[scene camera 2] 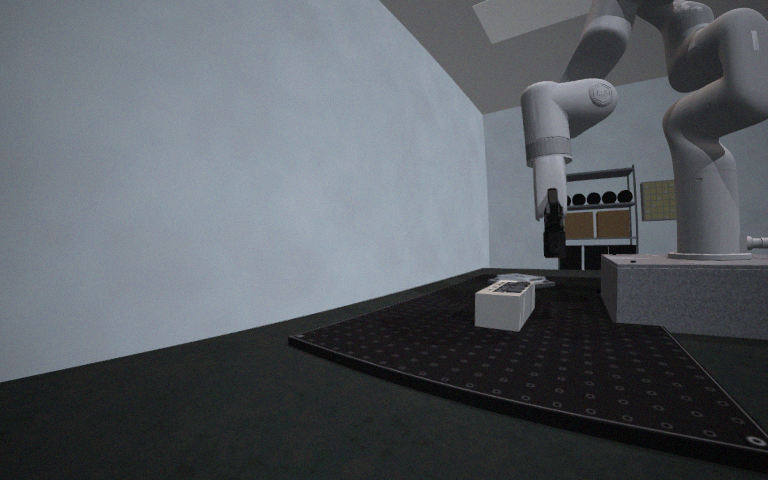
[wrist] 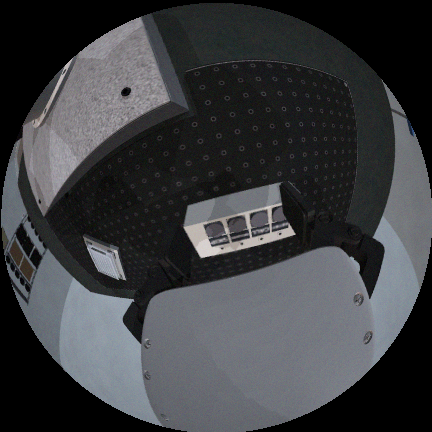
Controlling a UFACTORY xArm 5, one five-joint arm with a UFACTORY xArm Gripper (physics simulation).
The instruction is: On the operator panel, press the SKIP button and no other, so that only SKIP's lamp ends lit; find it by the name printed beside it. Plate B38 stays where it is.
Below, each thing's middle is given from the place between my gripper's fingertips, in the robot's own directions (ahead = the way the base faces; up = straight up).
My gripper is now 8 cm above the operator panel point(scene camera 2: 495, 308), 7 cm short of it and 1 cm to the right of it.
